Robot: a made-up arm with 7 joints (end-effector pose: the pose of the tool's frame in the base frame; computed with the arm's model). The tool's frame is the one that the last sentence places. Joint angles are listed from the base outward.
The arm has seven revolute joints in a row. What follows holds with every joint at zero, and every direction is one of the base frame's. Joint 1 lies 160 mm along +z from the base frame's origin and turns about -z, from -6.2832 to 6.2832 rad. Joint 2 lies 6 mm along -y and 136 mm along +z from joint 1 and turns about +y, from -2.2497 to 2.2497 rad. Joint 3 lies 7 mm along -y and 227 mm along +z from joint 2 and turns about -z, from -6.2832 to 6.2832 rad. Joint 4 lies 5 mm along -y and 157 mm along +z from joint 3 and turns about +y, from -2.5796 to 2.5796 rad. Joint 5 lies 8 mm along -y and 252 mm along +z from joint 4 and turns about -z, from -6.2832 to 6.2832 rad. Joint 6 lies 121 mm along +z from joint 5 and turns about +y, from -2.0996 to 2.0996 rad. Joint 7 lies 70 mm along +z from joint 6 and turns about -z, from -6.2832 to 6.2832 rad. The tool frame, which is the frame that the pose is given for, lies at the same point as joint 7; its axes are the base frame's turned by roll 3.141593, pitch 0 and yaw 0 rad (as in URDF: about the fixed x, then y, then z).
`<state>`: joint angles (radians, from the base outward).
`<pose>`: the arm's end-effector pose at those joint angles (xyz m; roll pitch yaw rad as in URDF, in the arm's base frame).
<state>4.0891 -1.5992 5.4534 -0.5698 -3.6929 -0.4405 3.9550</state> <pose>0.5813 -0.5189 0.1280 0.9653 -0.9847 -2.0124</pose>
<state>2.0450 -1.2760 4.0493 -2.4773 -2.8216 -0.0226 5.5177</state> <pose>-0.2045 0.0852 0.4782 -1.7301 0.2556 -1.0391</pose>
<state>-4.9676 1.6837 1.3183 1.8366 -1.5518 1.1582 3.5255</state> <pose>-0.2971 -0.3454 0.1196 -0.2543 -0.1063 -2.7268</pose>
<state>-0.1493 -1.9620 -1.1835 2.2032 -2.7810 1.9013 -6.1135</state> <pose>-0.2919 0.2458 0.3120 -0.9105 0.4950 -1.5206</pose>
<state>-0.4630 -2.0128 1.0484 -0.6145 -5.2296 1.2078 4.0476</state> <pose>-0.5838 -0.1483 -0.1616 0.6288 -0.1735 -2.8517</pose>
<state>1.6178 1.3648 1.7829 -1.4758 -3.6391 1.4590 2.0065</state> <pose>0.3557 -0.3761 0.3344 2.4282 1.2503 0.4819</pose>
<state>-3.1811 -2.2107 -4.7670 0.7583 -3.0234 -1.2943 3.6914</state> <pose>0.4839 0.3513 -0.0787 -1.7944 0.0317 -2.6788</pose>
